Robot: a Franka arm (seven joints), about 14 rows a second.
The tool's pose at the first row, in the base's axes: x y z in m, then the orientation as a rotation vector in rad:
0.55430, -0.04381, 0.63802, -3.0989, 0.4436, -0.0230
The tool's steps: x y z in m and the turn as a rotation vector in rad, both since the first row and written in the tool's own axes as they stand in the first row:
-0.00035, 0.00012, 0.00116, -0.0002, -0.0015, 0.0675
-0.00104, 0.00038, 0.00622, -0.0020, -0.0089, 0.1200
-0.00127, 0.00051, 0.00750, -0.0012, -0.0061, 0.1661
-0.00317, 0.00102, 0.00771, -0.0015, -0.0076, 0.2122
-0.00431, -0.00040, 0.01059, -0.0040, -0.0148, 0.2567
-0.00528, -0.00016, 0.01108, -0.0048, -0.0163, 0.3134
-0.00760, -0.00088, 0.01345, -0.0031, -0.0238, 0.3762
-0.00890, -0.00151, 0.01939, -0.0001, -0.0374, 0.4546
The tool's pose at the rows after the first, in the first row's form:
0.55395, -0.04382, 0.63685, -3.0817, 0.5478, -0.0200
0.55330, -0.04383, 0.63178, -3.0667, 0.6285, -0.0077
0.55306, -0.04388, 0.63050, -3.0507, 0.6989, -0.0118
0.55110, -0.04383, 0.63026, -3.0335, 0.7690, -0.0090
0.55045, -0.04212, 0.62738, -3.0168, 0.8365, 0.0032
0.54946, -0.04208, 0.62688, -2.9921, 0.9218, 0.0062
0.54747, -0.04071, 0.62449, -2.9587, 1.0141, 0.0180
0.54649, -0.03969, 0.61854, -2.9116, 1.1272, 0.0389

